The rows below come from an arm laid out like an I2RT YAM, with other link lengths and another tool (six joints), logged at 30 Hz.
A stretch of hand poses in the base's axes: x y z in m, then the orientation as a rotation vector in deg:
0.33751 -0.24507 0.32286 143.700 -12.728 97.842
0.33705 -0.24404 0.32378 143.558 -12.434 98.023
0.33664 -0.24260 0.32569 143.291 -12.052 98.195
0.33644 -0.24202 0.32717 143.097 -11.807 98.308
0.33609 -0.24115 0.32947 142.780 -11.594 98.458
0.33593 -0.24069 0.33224 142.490 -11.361 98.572
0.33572 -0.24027 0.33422 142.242 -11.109 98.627
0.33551 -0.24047 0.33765 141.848 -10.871 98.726
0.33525 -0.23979 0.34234 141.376 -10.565 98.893
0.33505 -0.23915 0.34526 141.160 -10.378 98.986
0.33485 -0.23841 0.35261 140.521 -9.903 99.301
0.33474 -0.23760 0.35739 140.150 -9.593 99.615
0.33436 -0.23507 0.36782 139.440 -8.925 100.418
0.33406 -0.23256 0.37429 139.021 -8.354 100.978
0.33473 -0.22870 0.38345 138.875 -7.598 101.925
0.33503 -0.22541 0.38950 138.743 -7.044 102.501
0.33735 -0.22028 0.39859 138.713 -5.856 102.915
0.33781 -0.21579 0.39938 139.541 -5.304 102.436
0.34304 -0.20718 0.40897 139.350 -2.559 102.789
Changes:
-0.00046 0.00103 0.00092 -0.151 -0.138 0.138
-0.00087 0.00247 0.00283 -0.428 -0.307 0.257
-0.00107 0.00305 0.00431 -0.620 -0.423 0.323
-0.00142 0.00392 0.00661 -0.868 -0.602 0.325
-0.00158 0.00438 0.00938 -1.120 -0.751 0.339
-0.00179 0.00480 0.01136 -1.375 -0.851 0.364
-0.00200 0.00460 0.01479 -1.706 -1.025 0.327
-0.00226 0.00528 0.01948 -2.092 -1.261 0.309
-0.00246 0.00592 0.02240 -2.281 -1.377 0.332
-0.00266 0.00666 0.02975 -2.790 -1.748 0.373
-0.00277 0.00747 0.03453 -3.044 -2.039 0.461
-0.00315 0.01000 0.04496 -3.473 -2.713 0.740
-0.00345 0.01251 0.05143 -3.759 -3.154 1.030
-0.00278 0.01637 0.06059 -3.764 -3.723 1.682
-0.00248 0.01966 0.06664 -3.831 -4.079 2.109
-0.00016 0.02479 0.07573 -4.149 -4.286 2.862
0.00030 0.02928 0.07652 -4.008 -3.717 3.377
0.00553 0.03789 0.08611 -5.055 -3.891 4.871

